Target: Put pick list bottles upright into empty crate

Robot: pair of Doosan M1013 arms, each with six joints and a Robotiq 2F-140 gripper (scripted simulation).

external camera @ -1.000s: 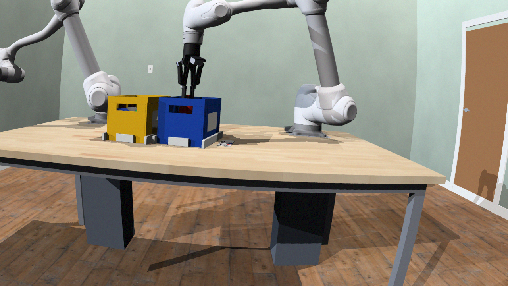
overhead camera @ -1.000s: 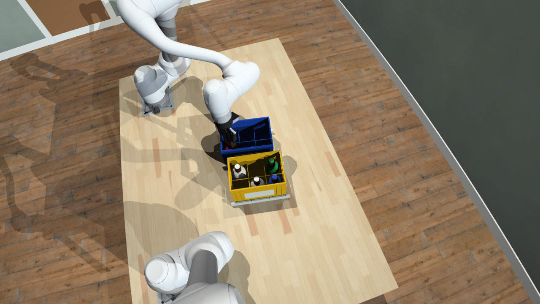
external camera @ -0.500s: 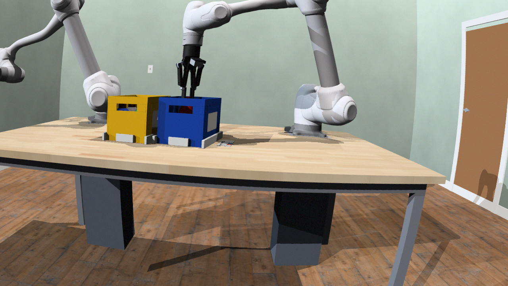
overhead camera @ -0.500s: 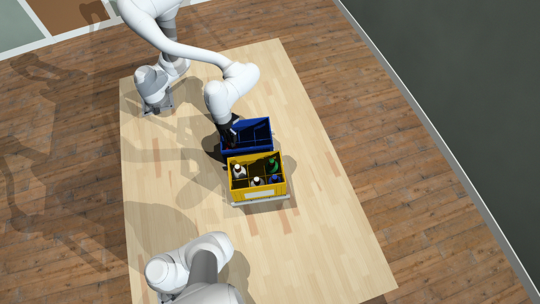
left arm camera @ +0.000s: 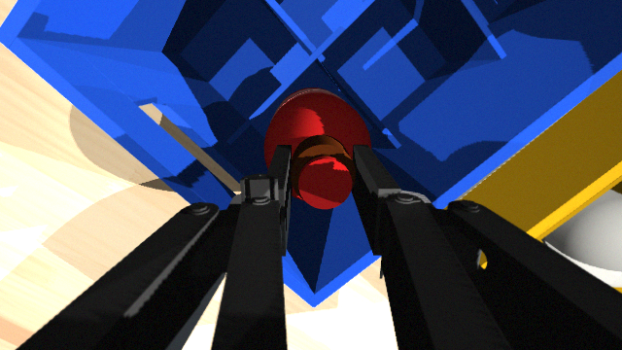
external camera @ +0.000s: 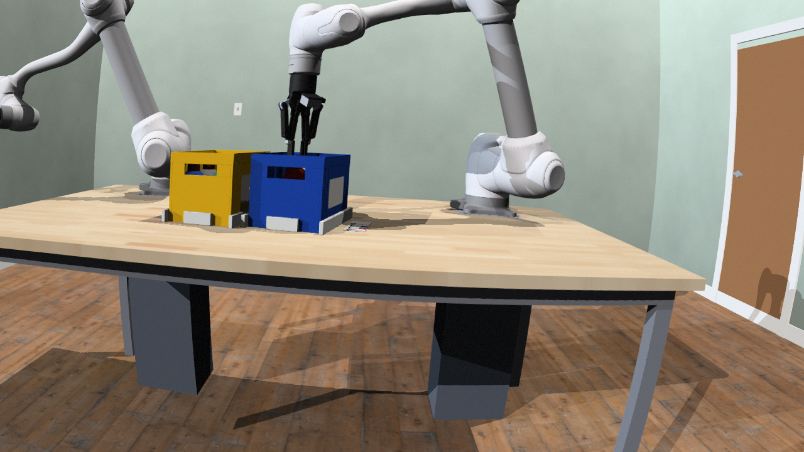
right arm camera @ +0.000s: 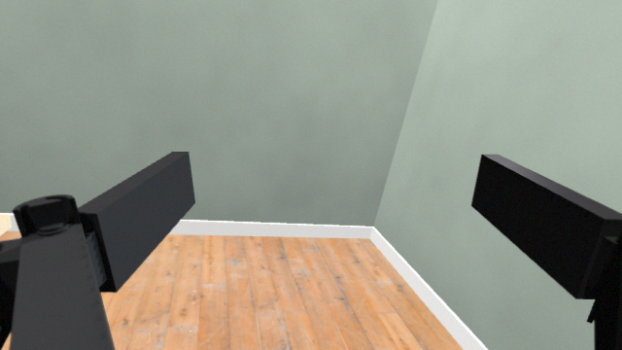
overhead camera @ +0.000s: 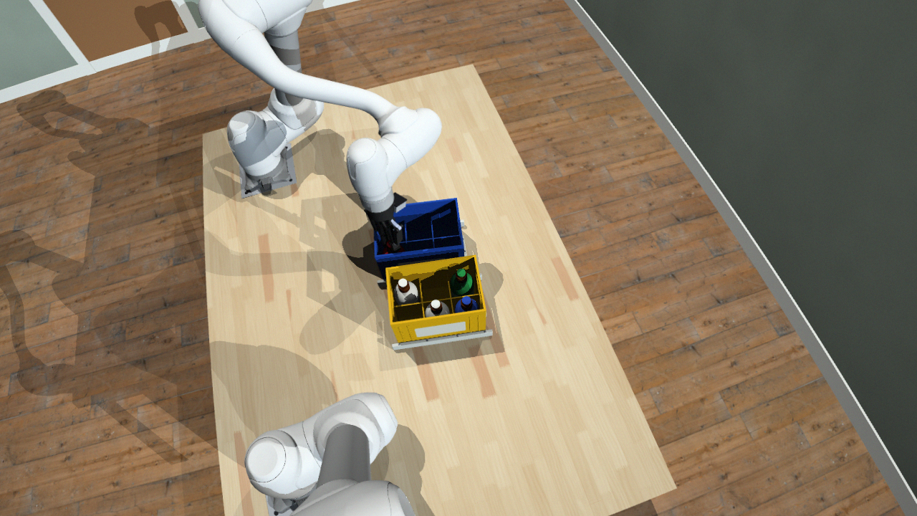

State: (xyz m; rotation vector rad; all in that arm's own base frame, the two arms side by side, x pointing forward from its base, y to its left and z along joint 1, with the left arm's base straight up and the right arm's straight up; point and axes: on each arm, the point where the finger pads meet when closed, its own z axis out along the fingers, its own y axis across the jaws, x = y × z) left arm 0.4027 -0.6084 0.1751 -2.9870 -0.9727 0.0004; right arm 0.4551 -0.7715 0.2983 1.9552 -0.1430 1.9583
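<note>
My left hand is 8 cm above the red bottle. Round my left hand: green bottle 18 cm ahead, 16 cm to the right, 9 cm below; yellow crate 9 cm ahead, 19 cm to the right, 9 cm below; blue crate 9 cm ahead, 3 cm to the left, 9 cm below.
</note>
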